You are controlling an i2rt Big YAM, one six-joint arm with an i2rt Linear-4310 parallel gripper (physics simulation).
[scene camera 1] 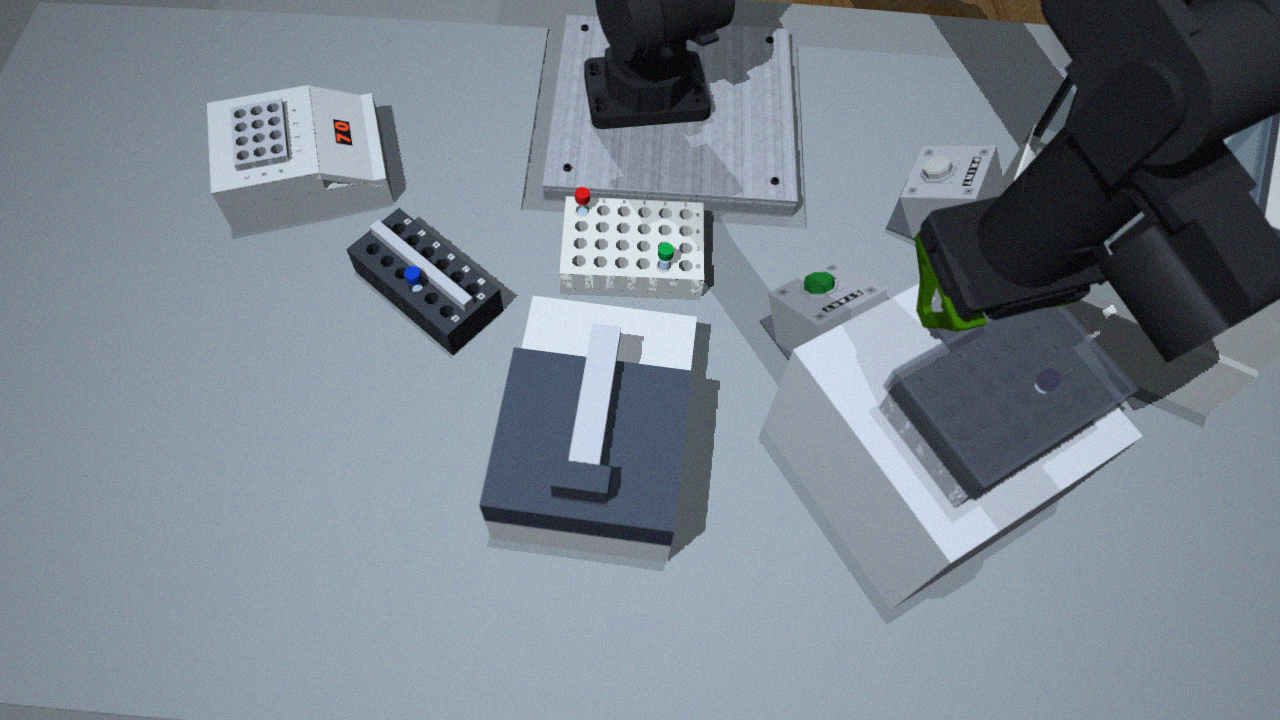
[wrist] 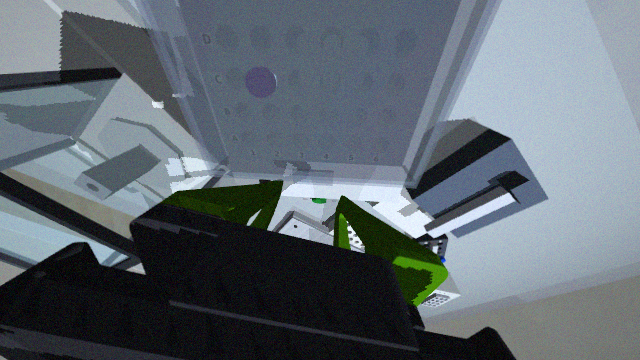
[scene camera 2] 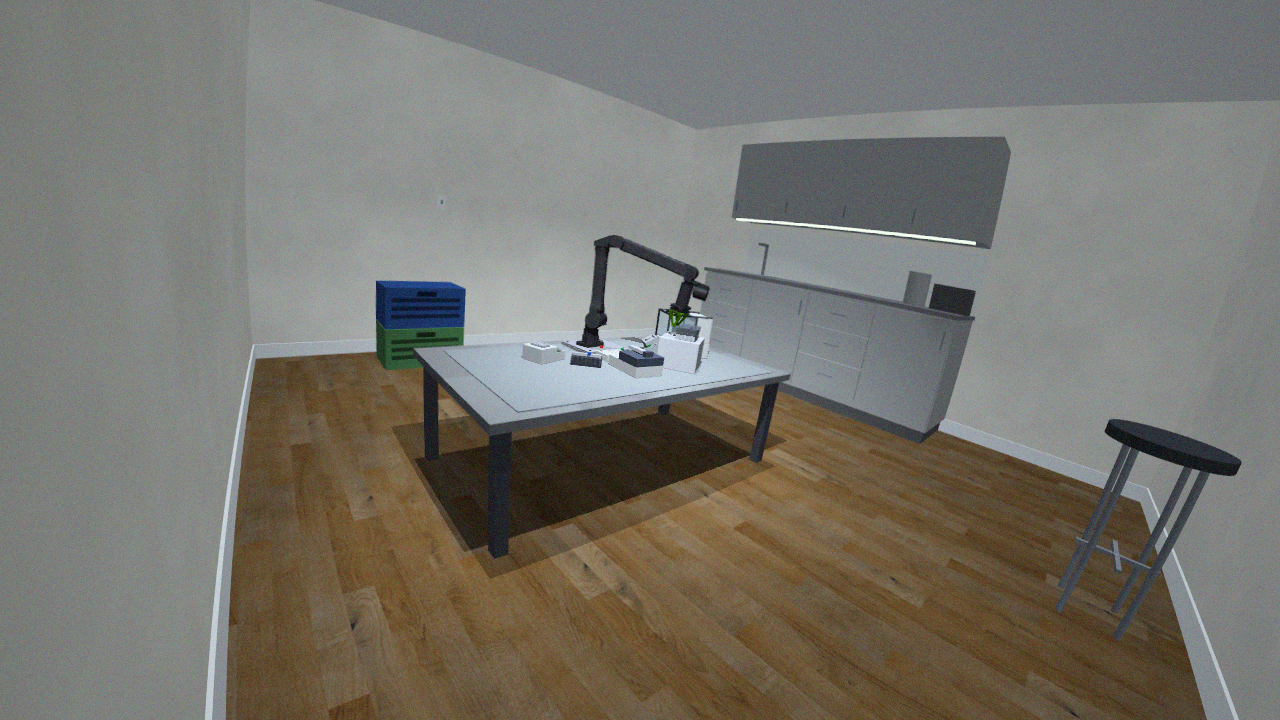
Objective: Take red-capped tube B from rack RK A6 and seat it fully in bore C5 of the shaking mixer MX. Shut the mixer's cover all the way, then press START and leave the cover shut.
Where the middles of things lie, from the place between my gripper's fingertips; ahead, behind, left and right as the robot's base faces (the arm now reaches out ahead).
The mixer [scene camera 1: 907, 522] is 9 cm below my hand, 4 cm ahead of it and 2 cm to the left of it. Round my hand: dark lever device [scene camera 2: 638, 363] 24 cm to the right, 13 cm below, 2 cm behind.
